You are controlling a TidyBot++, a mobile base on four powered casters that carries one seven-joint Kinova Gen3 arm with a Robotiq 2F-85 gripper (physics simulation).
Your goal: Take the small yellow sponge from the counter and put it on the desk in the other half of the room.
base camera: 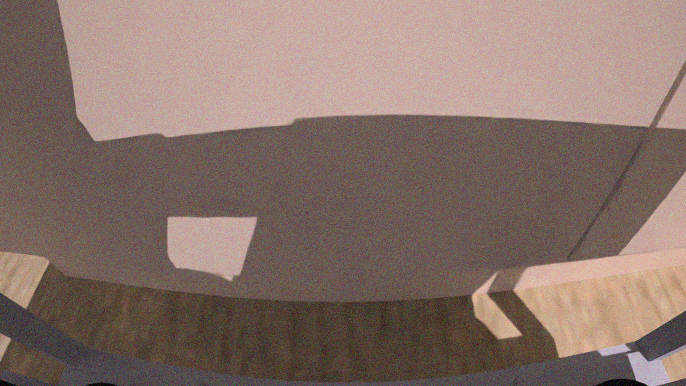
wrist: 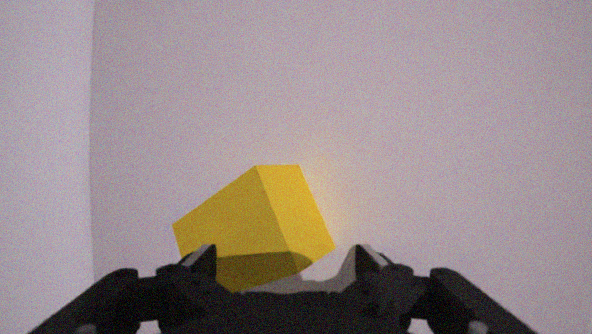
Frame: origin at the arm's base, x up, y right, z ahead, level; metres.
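Where they show: gripper, fingertip midpoint: [wrist: 286,260].
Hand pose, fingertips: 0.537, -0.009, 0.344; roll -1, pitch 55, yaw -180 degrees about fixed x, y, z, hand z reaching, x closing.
Note:
After its pixels a point has its place, as x, y, z.
The small yellow sponge [wrist: 250,210] @[0.554, 0.023, 0.357] lies on the pale counter [wrist: 425,150] @[0.509, 0.057, 0.271] in the wrist view, turned at an angle below the middle of the picture. My gripper [wrist: 286,260] @[0.537, -0.010, 0.344] is open and empty. Its fingertips stand wide at the bottom of the wrist view, with the sponge beyond them. The left fingertip overlaps the sponge's lower left part and hides some of it. The sponge's right corner shows between the fingertips, short of the right one. A dark shadow crosses the sponge's lower part. The desk does not show in either view.
In the base view a large upright surface [base camera: 375,200] @[-0.173, 0.009, 0.219], partly in shadow, stands close in front of the base. A wooden floor [base camera: 300,335] @[-0.401, -0.063, 0.235] runs along its foot. A paler strip [wrist: 45,150] @[0.569, 0.069, 0.810] borders the counter at the left of the wrist view.

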